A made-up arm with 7 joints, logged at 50 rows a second.
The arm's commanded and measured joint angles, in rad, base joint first. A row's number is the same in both.
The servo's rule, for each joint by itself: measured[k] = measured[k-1] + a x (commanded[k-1-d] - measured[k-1]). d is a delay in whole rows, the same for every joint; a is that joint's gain. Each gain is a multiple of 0.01, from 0.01 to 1. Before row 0 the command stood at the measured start. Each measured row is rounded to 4 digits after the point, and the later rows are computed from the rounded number. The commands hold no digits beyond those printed.
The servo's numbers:
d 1
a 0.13 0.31 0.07 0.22 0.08 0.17 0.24
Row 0, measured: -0.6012 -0.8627 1.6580 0.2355 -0.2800 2.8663 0.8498
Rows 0 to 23, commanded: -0.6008 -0.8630 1.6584 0.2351 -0.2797 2.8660 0.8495; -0.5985 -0.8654 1.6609 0.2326 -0.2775 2.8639 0.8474; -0.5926 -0.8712 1.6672 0.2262 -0.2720 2.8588 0.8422; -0.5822 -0.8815 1.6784 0.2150 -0.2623 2.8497 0.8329; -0.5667 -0.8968 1.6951 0.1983 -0.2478 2.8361 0.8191; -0.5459 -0.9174 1.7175 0.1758 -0.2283 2.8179 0.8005; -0.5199 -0.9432 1.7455 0.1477 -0.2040 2.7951 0.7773; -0.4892 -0.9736 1.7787 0.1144 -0.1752 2.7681 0.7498; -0.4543 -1.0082 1.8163 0.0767 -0.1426 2.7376 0.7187; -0.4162 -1.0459 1.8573 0.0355 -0.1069 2.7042 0.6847; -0.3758 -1.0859 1.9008 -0.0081 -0.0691 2.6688 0.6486; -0.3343 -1.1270 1.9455 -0.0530 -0.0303 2.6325 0.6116; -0.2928 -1.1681 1.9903 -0.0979 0.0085 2.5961 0.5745; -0.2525 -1.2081 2.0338 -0.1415 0.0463 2.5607 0.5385; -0.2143 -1.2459 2.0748 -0.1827 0.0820 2.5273 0.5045; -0.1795 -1.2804 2.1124 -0.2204 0.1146 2.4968 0.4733; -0.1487 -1.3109 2.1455 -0.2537 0.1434 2.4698 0.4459; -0.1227 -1.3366 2.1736 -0.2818 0.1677 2.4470 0.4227; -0.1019 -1.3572 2.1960 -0.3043 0.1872 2.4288 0.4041; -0.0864 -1.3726 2.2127 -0.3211 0.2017 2.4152 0.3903; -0.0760 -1.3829 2.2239 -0.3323 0.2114 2.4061 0.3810; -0.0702 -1.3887 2.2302 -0.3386 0.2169 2.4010 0.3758; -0.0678 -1.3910 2.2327 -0.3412 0.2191 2.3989 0.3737; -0.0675 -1.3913 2.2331 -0.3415 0.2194 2.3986 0.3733
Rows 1 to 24, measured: -0.6012 -0.8627 1.6580 0.2355 -0.2800 2.8663 0.8498; -0.6011 -0.8628 1.6580 0.2354 -0.2800 2.8662 0.8497; -0.6008 -0.8636 1.6582 0.2348 -0.2798 2.8658 0.8491; -0.5997 -0.8660 1.6588 0.2329 -0.2792 2.8646 0.8474; -0.5974 -0.8708 1.6602 0.2290 -0.2778 2.8621 0.8439; -0.5934 -0.8789 1.6626 0.2222 -0.2754 2.8577 0.8379; -0.5872 -0.8908 1.6664 0.2120 -0.2716 2.8509 0.8289; -0.5785 -0.9070 1.6719 0.1979 -0.2662 2.8414 0.8165; -0.5669 -0.9276 1.6794 0.1795 -0.2589 2.8289 0.8005; -0.5523 -0.9526 1.6890 0.1569 -0.2496 2.8134 0.7809; -0.5346 -0.9815 1.7008 0.1302 -0.2382 2.7948 0.7578; -0.5140 -1.0139 1.7148 0.0998 -0.2247 2.7734 0.7316; -0.4906 -1.0490 1.7309 0.0662 -0.2091 2.7494 0.7028; -0.4649 -1.0859 1.7491 0.0301 -0.1917 2.7233 0.6720; -0.4373 -1.1238 1.7690 -0.0077 -0.1727 2.6957 0.6400; -0.4083 -1.1617 1.7904 -0.0462 -0.1523 2.6671 0.6075; -0.3786 -1.1985 1.8129 -0.0845 -0.1309 2.6381 0.5753; -0.3487 -1.2333 1.8362 -0.1217 -0.1090 2.6095 0.5442; -0.3193 -1.2653 1.8598 -0.1569 -0.0869 2.5819 0.5150; -0.2910 -1.2938 1.8833 -0.1893 -0.0650 2.5559 0.4884; -0.2644 -1.3182 1.9064 -0.2183 -0.0437 2.5320 0.4649; -0.2399 -1.3383 1.9286 -0.2434 -0.0233 2.5106 0.4448; -0.2178 -1.3539 1.9497 -0.2643 -0.0041 2.4920 0.4282; -0.1983 -1.3654 1.9695 -0.2812 0.0138 2.4762 0.4151
